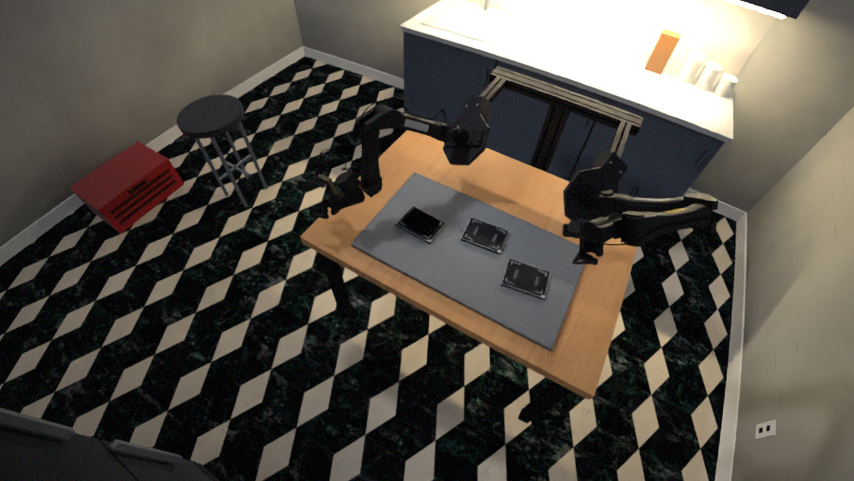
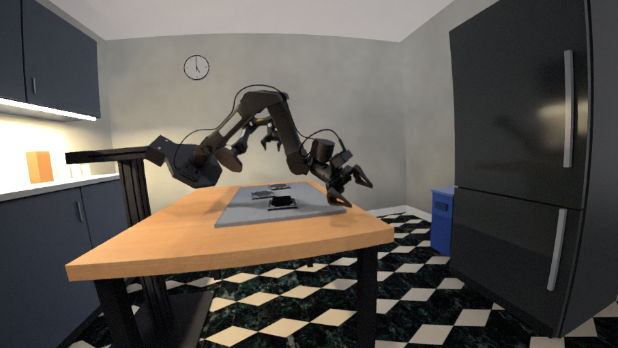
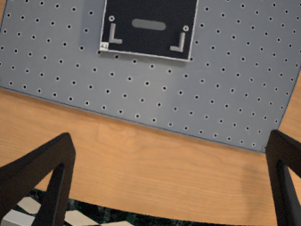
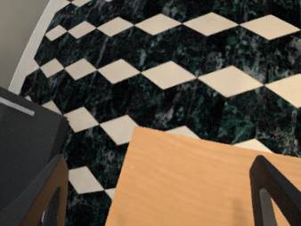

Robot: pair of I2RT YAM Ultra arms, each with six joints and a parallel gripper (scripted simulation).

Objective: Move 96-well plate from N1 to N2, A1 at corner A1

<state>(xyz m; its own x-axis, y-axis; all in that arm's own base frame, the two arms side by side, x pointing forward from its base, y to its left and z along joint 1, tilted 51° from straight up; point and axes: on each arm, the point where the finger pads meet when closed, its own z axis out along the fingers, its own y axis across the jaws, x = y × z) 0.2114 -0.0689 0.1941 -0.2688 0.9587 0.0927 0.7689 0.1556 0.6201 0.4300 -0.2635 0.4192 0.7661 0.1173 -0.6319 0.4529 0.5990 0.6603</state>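
My right hand is 230 mm past the black 96-well plate, 330 mm to the right of it and 70 mm above it.
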